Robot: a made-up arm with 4 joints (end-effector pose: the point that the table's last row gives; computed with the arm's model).
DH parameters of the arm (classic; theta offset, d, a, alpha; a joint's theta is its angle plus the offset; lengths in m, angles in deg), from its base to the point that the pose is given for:
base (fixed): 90 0.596 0.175 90
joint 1: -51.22 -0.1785 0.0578 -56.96
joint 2: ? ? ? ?
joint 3: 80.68 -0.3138 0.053 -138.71
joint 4: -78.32 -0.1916 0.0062 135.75
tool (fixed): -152.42 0.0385 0 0
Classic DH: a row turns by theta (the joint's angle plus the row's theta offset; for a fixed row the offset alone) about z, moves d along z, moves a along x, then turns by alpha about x.
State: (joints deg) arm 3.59 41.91 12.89 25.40
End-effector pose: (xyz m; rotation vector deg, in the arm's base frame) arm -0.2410 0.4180 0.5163 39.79 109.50 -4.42
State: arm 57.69 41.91 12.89 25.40
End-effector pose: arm -0.2410 0.3821 0.7461 74.35 108.52 50.00
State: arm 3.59 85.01 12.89 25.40
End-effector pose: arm -0.3081 0.3645 0.6396 31.45 144.57 26.91
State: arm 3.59 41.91 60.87 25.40
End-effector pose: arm -0.2462 0.4331 0.6236 67.19 107.41 45.87
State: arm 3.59 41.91 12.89 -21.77
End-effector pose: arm -0.2528 0.4216 0.4980 88.82 120.54 13.94
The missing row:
joint 2: -47.83 0.1071 0.0252 57.67
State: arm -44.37 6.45 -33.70 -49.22
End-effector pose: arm -0.1729 0.0920 0.3702 52.39 42.69 -46.19
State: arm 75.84 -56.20 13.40 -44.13
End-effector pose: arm 0.0246 0.3498 0.6042 150.20 18.02 26.92
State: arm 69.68 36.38 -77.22 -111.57
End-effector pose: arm -0.2741 0.3460 0.5687 -148.62 -61.84 -19.00
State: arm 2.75 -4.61 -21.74 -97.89
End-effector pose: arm -0.1234 0.3052 0.3571 131.57 43.92 26.35
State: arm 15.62 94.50 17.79 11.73
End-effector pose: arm -0.3124 0.3247 0.7065 48.57 158.46 57.61
